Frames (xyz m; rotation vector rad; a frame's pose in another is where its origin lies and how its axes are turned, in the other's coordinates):
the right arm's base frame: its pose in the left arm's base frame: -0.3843 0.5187 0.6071 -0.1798 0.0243 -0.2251
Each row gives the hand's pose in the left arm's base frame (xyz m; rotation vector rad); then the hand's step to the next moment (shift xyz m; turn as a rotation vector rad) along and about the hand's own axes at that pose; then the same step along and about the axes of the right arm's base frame.
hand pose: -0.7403 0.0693 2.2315 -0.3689 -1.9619 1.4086
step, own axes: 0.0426 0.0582 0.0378 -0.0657 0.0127 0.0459
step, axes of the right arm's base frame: -0.0679 0.0122 -0.0433 0.0297 -0.0529 -0.0539
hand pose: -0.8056 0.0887 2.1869 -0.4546 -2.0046 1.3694
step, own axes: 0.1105 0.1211 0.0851 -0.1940 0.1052 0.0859
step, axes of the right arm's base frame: -0.1563 0.0388 -0.0904 0.1023 -0.0826 -0.1970
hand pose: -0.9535 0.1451 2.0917 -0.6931 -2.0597 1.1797
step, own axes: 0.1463 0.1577 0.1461 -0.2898 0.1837 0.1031
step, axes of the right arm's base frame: -0.2021 0.0805 -0.1425 0.1688 -0.0915 -0.3025
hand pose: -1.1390 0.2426 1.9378 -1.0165 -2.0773 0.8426
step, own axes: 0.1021 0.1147 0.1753 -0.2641 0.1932 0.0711
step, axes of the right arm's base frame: -0.1567 0.0910 -0.1465 0.1773 -0.0582 -0.2780
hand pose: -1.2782 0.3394 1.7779 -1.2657 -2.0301 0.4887
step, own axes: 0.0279 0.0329 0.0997 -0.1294 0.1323 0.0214
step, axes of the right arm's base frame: -0.0670 0.0434 -0.0737 0.1158 -0.0027 -0.1459
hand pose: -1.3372 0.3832 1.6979 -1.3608 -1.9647 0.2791
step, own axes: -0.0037 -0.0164 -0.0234 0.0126 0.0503 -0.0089
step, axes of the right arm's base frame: 0.0075 -0.0179 0.0213 0.0324 0.0407 -0.0082
